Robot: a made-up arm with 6 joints. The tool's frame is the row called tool.
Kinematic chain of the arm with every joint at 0, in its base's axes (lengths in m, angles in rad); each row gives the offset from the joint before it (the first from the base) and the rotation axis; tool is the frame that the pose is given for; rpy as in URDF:
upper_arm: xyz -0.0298 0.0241 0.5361 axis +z
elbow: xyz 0.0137 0.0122 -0.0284 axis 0 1 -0.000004
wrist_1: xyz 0.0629 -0.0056 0.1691 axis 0 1 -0.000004
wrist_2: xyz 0.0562 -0.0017 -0.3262 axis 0 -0.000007 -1
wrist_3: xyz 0.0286 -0.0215 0.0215 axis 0 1 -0.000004
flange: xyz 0.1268 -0.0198 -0.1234 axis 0 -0.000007 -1
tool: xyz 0.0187 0.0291 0.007 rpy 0 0 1.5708
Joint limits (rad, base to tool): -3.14..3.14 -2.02..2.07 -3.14..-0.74 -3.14..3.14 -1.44..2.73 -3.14..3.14
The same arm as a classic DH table. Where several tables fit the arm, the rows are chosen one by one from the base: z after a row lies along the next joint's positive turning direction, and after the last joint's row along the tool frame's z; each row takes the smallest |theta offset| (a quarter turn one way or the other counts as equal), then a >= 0, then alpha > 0; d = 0 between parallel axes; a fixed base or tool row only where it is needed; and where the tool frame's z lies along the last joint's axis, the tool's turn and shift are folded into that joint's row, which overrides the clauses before.
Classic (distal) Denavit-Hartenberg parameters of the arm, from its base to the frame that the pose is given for. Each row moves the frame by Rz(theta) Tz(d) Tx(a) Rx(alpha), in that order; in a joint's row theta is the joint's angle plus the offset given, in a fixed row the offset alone. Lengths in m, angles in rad.
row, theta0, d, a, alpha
base (fixed), -0.6800, 0.0000, -0.0383, 0.0000
upper_arm, 0.6800, 0.5077, 0.0137, -1.5708
elbow, -1.2147, 0.0000, 0.1804, 0.0000
wrist_1, 1.2147, 0.0049, 0.0562, -1.5708
wrist_2, 0.0000, 0.3047, 0.0286, 1.5708
wrist_3, 0.0000, -0.0413, 0.1268, -1.5708
flange, -0.9996, 0.0000, 0.0346, 3.1416
tool (fixed), 0.5712, -0.1164, 0.0000, 0.0000
Joint limits (rad, base to tool): -3.1400..3.1400 -2.0200..2.0700 -3.1400..-0.7400 -3.1400..3.1400 -1.4400..2.7300 -3.1400..3.1400

